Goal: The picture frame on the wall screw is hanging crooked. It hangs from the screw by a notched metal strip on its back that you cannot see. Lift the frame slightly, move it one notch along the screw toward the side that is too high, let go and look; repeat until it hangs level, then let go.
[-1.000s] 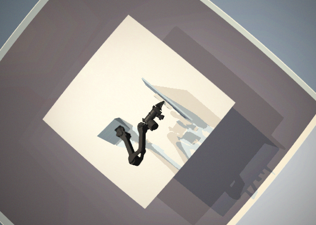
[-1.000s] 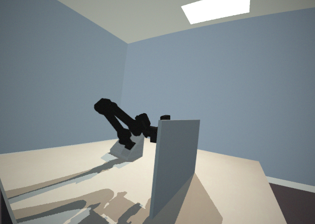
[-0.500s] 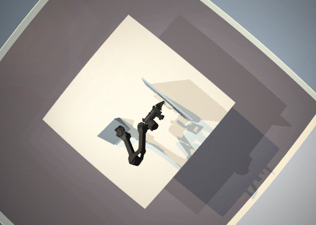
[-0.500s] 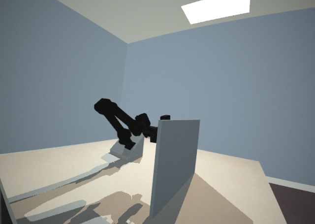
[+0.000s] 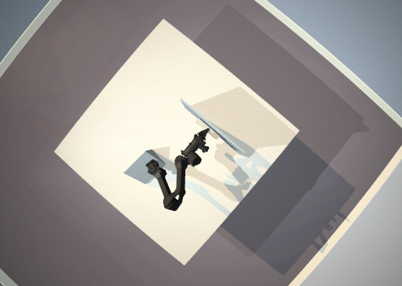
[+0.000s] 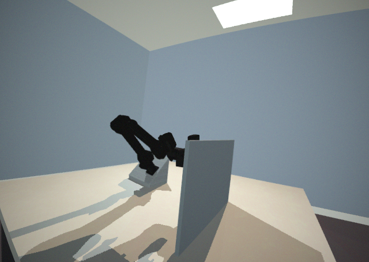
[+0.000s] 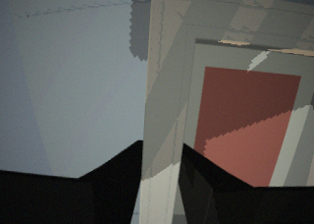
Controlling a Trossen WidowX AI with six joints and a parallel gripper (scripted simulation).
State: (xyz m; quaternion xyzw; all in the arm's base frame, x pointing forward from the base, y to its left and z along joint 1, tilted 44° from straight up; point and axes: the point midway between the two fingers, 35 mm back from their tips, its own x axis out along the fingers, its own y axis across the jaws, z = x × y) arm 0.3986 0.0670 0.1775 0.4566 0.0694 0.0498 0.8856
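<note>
Now: gripper tip 50 mm above the picture frame and 10 mm to the right of it. From my gripper tip the other things lie so: grey-blue wall panel (70 mm below, 20 mm ahead, 10 mm to the right).
</note>
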